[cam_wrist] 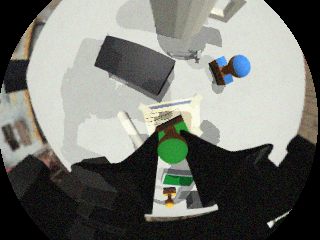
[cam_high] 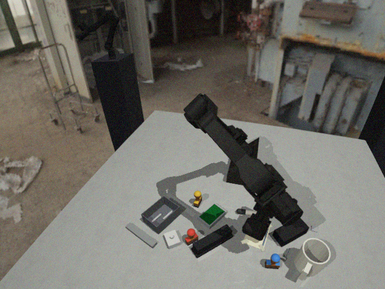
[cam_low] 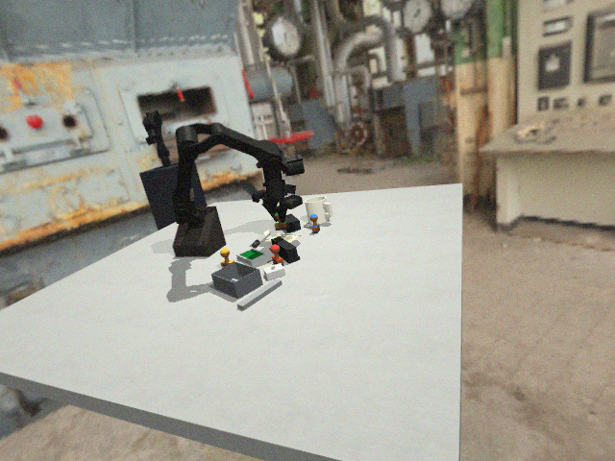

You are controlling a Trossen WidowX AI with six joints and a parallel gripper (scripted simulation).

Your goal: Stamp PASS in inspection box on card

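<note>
Now: gripper tip 6 cm above the cream card, 1 cm to the left of it and 1 cm short of it. The rest, counted from my gripper tip: green-knobbed stamp (1 cm below); then black box (10 cm to the left, 4 cm below, 1 cm behind); then white marker (7 cm behind, 5 cm below, 4 cm to the right).
</note>
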